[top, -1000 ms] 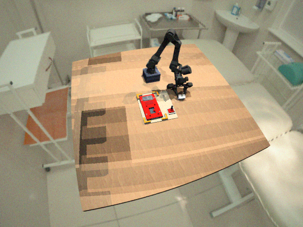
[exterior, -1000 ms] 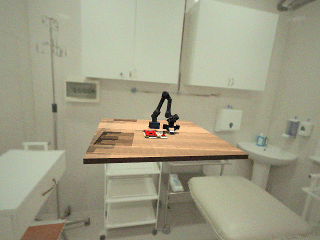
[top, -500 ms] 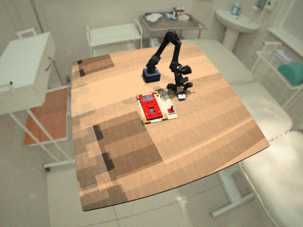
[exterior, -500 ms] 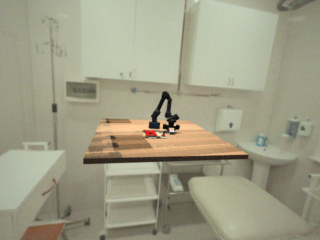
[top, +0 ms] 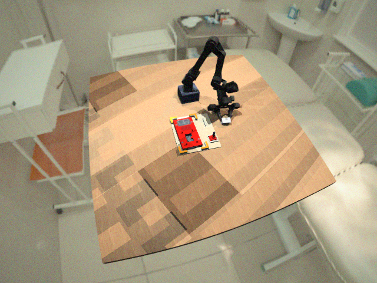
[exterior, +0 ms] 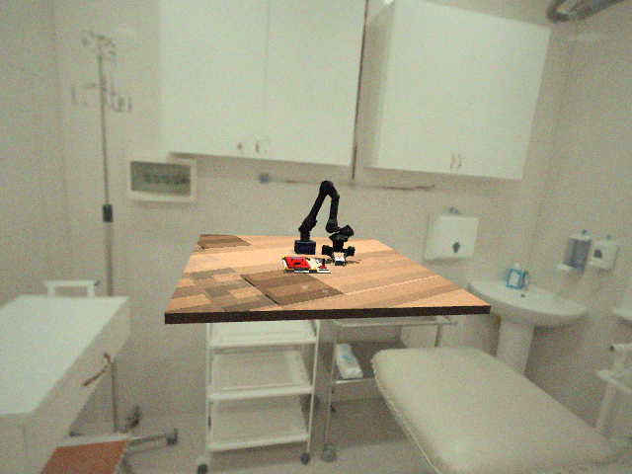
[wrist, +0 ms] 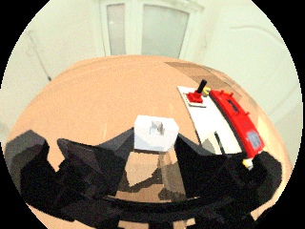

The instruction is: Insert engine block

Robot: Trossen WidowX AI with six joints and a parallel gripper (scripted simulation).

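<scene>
Now: gripper tip 10 mm past the engine block.
</scene>
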